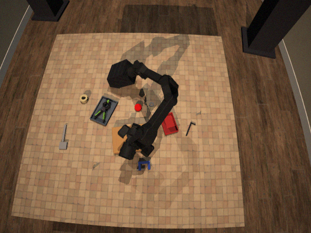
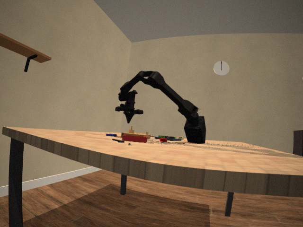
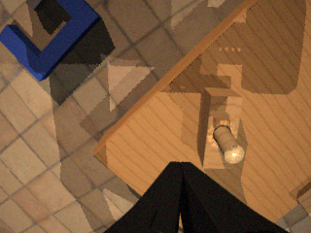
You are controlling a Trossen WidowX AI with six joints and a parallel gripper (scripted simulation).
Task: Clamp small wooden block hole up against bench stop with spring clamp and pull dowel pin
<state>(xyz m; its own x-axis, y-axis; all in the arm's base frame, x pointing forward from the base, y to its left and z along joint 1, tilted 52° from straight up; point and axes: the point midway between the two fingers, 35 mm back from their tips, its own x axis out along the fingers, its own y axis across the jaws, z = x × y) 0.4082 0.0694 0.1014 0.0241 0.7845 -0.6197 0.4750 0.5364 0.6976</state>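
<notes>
My gripper is now 10 mm past the dowel pin, 20 mm to the left of it and 80 mm above it. Round my hand: small wooden block: 10 mm behind, 20 mm to the right, 90 mm below; then wooden board: 40 mm behind, 60 mm to the right, 120 mm below; then red bin: 170 mm behind, 150 mm to the left, 120 mm below.
</notes>
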